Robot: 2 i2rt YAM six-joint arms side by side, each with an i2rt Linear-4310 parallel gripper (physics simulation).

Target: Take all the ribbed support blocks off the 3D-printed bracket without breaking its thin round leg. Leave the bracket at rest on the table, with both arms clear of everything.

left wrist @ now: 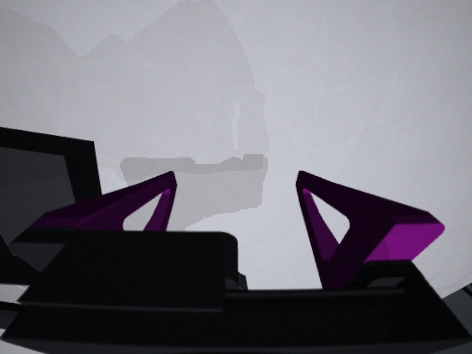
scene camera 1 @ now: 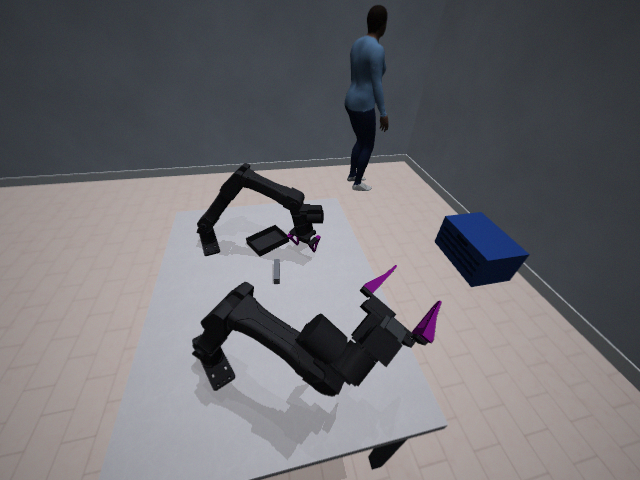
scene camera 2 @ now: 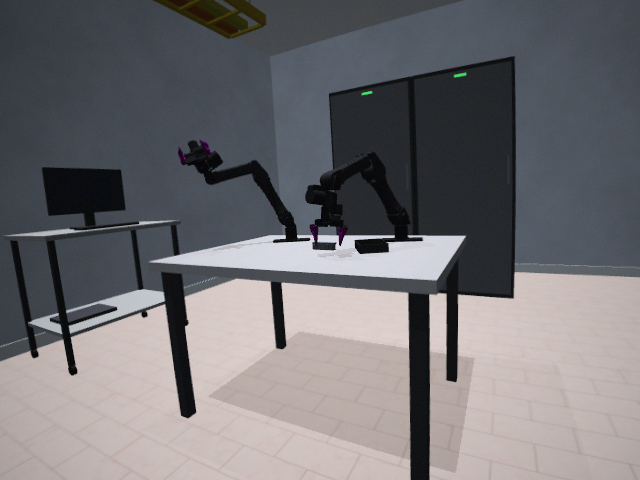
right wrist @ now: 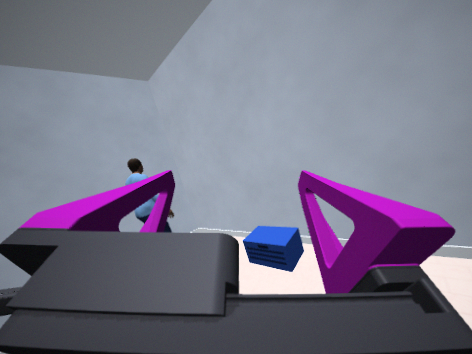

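The bracket [scene camera 1: 276, 271] [scene camera 2: 324, 246], a small narrow grey bar, lies on the table [scene camera 1: 170, 289] [scene camera 2: 258, 260]. Its leg and separate ribbed blocks are too small to tell. In the left wrist view, a small dark ribbed edge [left wrist: 243, 281] shows behind the gripper body; the rest is hidden. My left gripper [scene camera 1: 305, 246] [scene camera 2: 328, 244] [left wrist: 236, 177] is open and empty, pointing down low over the table, beyond and to the right of the bracket in scene camera 1. My right gripper [scene camera 1: 417, 284] [scene camera 2: 190, 145] [right wrist: 236, 177] is open and empty, raised high and away from it.
A black open tray [scene camera 1: 273, 247] [scene camera 2: 372, 248] [left wrist: 82, 160] stands beside the left gripper, beyond the bracket in scene camera 1. A blue cabinet [scene camera 1: 485, 242] [right wrist: 275, 245] and a person [scene camera 1: 366, 77] [right wrist: 135, 175] are away from the table. A cart [scene camera 2: 103, 228] carries a monitor [scene camera 2: 84, 190].
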